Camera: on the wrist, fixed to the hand. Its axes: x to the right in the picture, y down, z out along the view.
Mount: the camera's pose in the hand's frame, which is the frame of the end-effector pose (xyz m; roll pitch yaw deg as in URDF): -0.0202 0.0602 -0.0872 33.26 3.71 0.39
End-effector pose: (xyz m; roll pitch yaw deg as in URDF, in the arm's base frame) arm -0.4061 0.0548 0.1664 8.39 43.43 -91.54
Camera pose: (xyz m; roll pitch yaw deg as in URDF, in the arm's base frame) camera -0.3320 0.1208 0.1240 42.60 47.04 -90.18
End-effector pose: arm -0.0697 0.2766 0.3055 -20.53 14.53 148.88
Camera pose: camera -0.0442 0.2311 0.2111 12.44 18.14 147.90
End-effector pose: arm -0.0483 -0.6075 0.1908 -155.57 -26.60 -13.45
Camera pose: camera -0.1107 -0.6860 0.2305 -121.29 -29.80 -15.63
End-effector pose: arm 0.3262 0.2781 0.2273 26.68 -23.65 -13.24
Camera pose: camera 0.3493 0.3681 0.1726 59.12 -20.50 -11.09
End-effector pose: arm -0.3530 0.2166 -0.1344 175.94 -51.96 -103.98
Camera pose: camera -0.3849 0.3114 -0.0941 -150.63 -55.69 -104.20
